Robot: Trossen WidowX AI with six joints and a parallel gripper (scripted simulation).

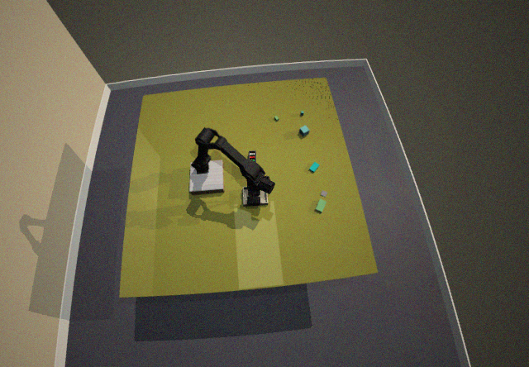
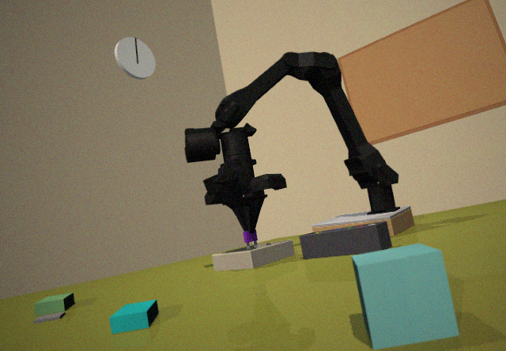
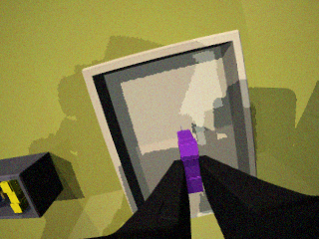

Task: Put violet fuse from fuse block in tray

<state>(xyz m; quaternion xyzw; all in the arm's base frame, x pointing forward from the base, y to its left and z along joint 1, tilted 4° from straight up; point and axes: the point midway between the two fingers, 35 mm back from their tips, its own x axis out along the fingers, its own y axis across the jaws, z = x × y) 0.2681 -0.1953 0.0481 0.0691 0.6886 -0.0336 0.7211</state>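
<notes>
The violet fuse lies 10 mm below my gripper tip. From my gripper tip the other things lie so: grey tray 60 mm below.
</notes>
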